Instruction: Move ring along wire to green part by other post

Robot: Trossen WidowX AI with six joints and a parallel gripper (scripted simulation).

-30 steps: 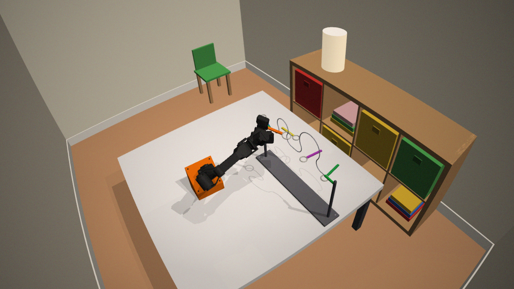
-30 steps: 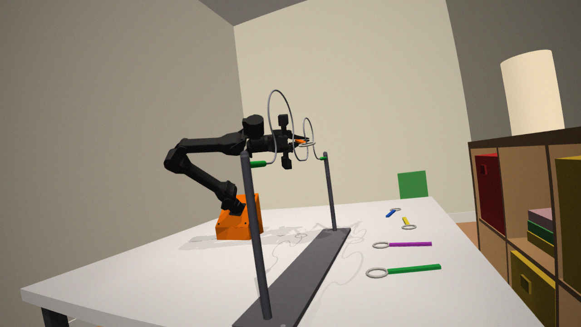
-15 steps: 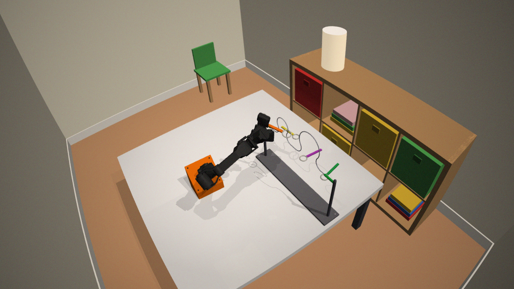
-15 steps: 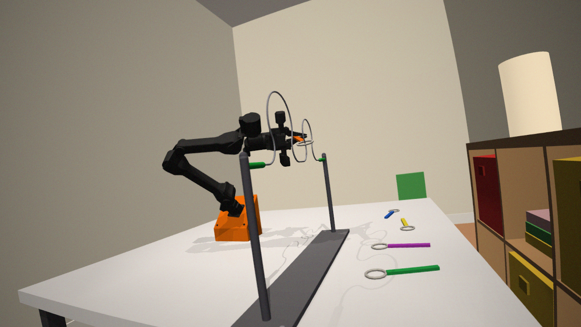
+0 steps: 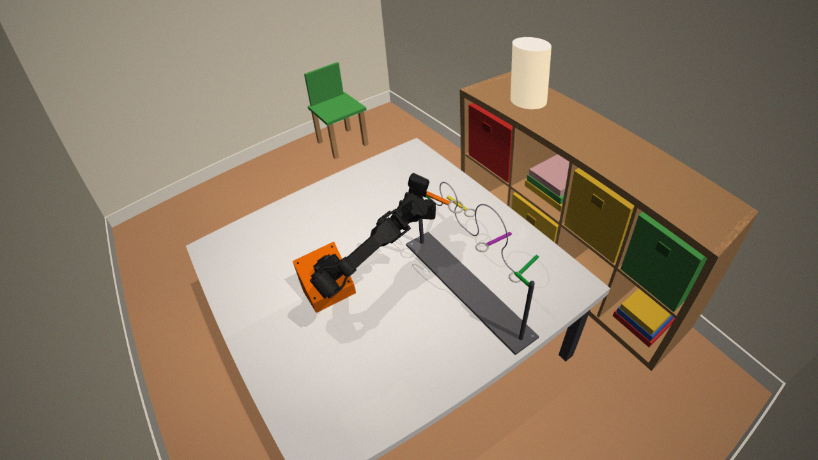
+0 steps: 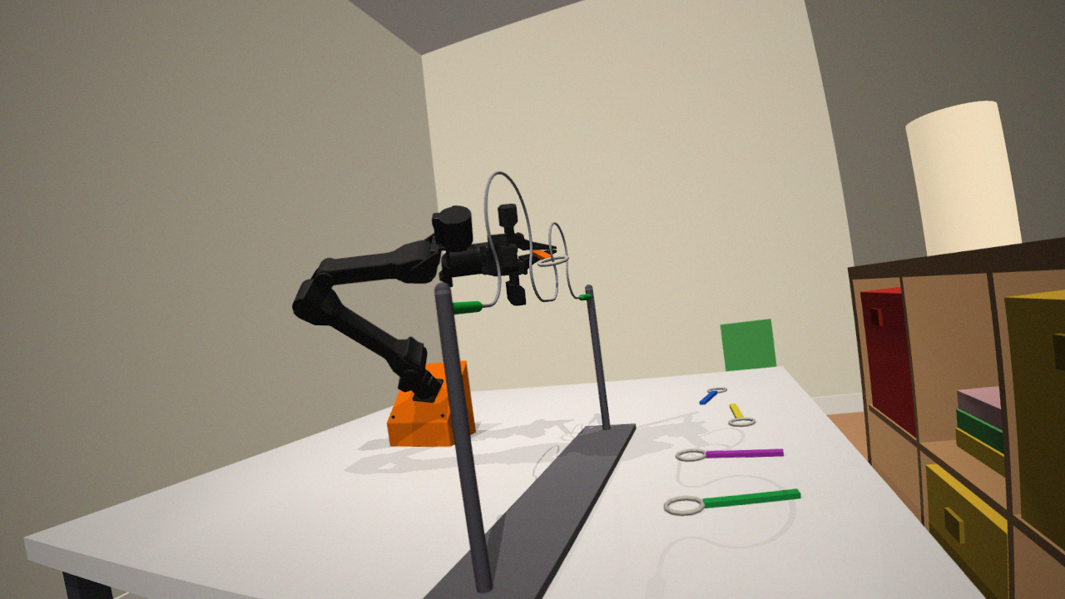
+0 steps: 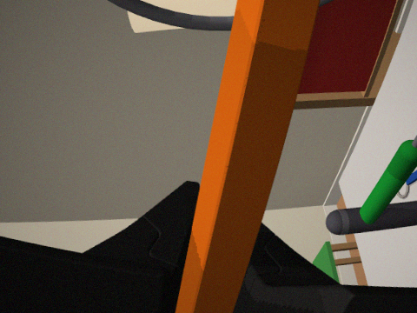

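Now: the ring with orange handle 20 mm ahead of my gripper tip, 90 mm to the right of it and 20 mm below it. Round my gripper tip: purple-handled ring (260 mm ahead, 40 mm to the right, 380 mm below); green-handled ring (280 mm ahead, 230 mm to the right, 380 mm below).
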